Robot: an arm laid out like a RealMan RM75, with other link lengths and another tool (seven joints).
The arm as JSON. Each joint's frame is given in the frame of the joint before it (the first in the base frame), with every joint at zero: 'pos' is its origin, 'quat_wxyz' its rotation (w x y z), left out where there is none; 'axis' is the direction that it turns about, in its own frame. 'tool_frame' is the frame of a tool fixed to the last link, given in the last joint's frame.
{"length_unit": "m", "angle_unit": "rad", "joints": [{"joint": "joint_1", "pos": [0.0, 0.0, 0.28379], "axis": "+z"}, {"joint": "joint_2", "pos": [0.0, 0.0, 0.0], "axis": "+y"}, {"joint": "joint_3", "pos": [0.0, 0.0, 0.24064], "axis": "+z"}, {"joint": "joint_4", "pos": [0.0, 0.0, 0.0], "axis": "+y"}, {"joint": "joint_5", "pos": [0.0, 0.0, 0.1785], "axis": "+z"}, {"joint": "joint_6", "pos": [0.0, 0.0, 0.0], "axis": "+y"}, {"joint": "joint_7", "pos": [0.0, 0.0, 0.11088], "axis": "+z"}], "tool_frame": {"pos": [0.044, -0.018, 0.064], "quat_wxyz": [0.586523, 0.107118, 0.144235, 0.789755]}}
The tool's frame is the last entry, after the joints.
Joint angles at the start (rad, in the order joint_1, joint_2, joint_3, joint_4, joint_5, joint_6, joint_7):
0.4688, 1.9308, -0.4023, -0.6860, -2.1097, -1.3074, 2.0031
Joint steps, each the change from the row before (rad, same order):
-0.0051, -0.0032, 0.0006, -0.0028, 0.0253, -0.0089, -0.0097
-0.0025, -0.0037, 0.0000, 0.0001, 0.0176, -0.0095, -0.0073
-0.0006, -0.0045, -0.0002, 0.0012, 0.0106, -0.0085, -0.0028
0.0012, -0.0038, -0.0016, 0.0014, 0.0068, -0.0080, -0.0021
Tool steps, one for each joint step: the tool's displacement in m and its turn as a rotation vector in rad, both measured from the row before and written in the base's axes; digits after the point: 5 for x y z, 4 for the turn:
-0.00175, 0.00104, 0.00327, 0.0163, 0.0085, 0.0144
-0.00174, 0.00070, 0.00223, 0.0086, 0.0069, 0.0129
-0.00141, 0.00052, 0.00186, 0.0035, 0.0053, 0.0090
-0.00165, 0.00063, 0.00110, -0.0005, 0.0034, 0.0094

